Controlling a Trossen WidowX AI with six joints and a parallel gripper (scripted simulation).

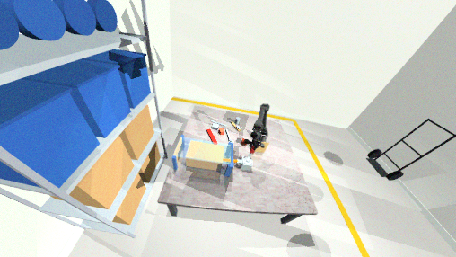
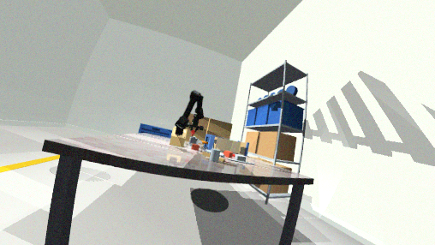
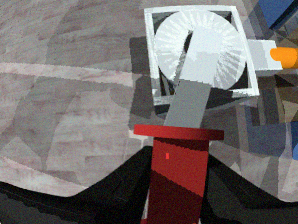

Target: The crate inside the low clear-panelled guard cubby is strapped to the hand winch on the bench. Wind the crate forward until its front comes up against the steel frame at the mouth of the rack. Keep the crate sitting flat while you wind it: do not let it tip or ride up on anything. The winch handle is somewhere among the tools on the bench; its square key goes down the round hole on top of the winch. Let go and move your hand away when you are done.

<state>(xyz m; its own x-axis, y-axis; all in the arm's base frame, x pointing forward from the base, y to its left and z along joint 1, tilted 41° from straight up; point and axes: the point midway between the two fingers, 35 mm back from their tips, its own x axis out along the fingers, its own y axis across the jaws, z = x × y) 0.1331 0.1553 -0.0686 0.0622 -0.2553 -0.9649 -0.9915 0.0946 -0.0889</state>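
My gripper tip is now 20 mm short of the winch, 70 mm to the right of it and 100 mm above it. Also, from my gripper tip: red bar 400 mm ahead, 230 mm to the right, 130 mm below.
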